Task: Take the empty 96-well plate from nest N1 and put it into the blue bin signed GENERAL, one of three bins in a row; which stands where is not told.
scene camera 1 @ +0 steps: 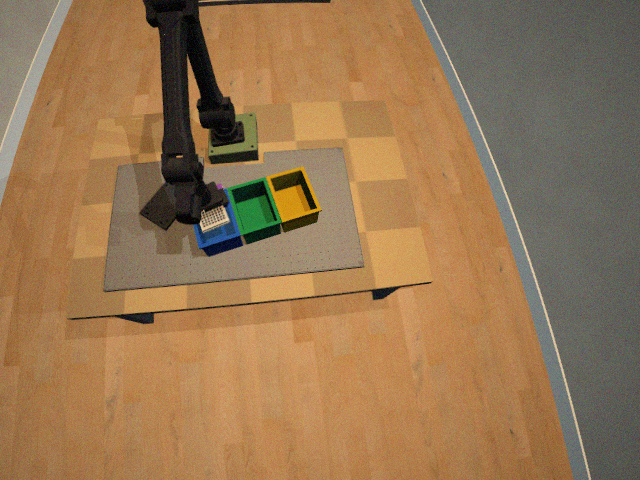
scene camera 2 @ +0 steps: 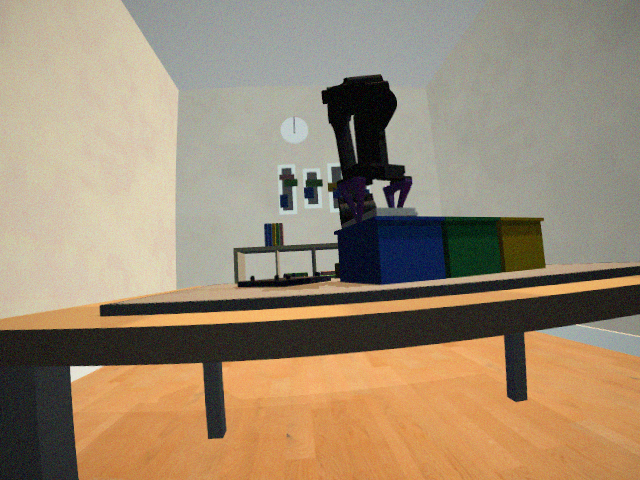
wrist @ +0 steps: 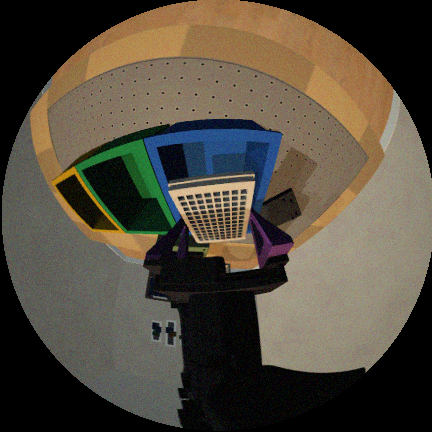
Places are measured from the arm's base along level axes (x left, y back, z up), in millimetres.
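Pixels of known places: gripper, fingertip midpoint: [scene camera 1: 210,211] [wrist: 216,213]; arm's base, origin of the base link: [scene camera 1: 227,135].
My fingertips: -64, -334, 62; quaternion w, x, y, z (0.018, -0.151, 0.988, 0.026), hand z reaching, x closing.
For each thing: its top centre in the pictures, then the offset to it from my fingertips, as dx, dy, dz. "pt": a spot on its surface instead. Level surfaces: height alone.
- white 96-well plate, middle of its top: [wrist: 216,224] [scene camera 2: 376,213] [scene camera 1: 209,208] -1, +4, +15
- dark flat block, middle of its top: [scene camera 2: 286,273] [wrist: 271,219] [scene camera 1: 165,201] -170, +109, -87
- yellow bin, surface spot: [wrist: 66,176] pt +250, -49, -9
- grey perforated mat, its level: dz -108
The white 96-well plate [scene camera 1: 214,218] [scene camera 2: 397,211] [wrist: 217,210] is held roughly level over the blue bin [scene camera 1: 222,248] [scene camera 2: 410,253] [wrist: 215,137]. In scene camera 2 its underside appears close to the bin's rim height; the exact gap cannot be told. My gripper [scene camera 2: 378,211] [wrist: 216,213] is shut on the plate, with its purple fingers at two opposite sides. A dark flat block [scene camera 1: 159,209] [wrist: 282,206], apparently the nest, lies beside the blue bin with no plate on it. No GENERAL sign or N1 label is readable.
The green bin [scene camera 1: 262,232] [scene camera 2: 473,248] [wrist: 112,153] adjoins the blue bin, and the yellow bin [scene camera 1: 300,222] [scene camera 2: 522,245] [wrist: 66,176] stands at the row's other end. The arm's green base block [scene camera 1: 233,155] is behind the row. All stand on the grey perforated mat [scene camera 1: 310,253].
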